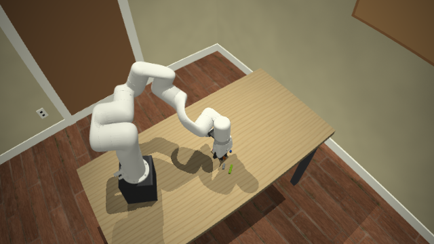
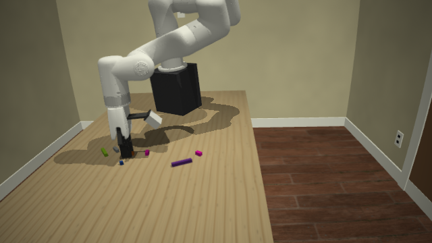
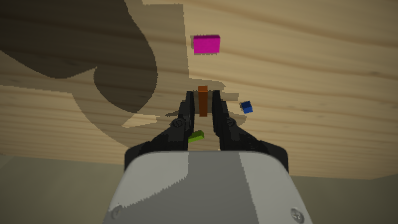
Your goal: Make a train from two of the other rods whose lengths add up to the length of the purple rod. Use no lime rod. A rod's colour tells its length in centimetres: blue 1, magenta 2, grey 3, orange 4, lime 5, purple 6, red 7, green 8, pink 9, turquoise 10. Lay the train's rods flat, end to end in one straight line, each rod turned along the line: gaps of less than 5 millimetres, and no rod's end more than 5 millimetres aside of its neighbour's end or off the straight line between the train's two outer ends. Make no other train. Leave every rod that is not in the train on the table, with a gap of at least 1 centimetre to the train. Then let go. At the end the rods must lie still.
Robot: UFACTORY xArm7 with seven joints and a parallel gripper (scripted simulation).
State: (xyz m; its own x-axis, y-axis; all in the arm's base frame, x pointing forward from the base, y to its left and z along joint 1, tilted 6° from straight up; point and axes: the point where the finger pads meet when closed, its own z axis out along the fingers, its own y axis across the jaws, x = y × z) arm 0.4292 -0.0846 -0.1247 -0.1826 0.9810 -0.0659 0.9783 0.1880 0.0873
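My hand is 2 cm above the orange rod. The rest, counted from my hand: grey rod (3 cm behind, 5 cm to the right, 2 cm below); then lime rod (1 cm behind, 8 cm to the right, 2 cm below); then small blue rod (5 cm ahead, 2 cm below).
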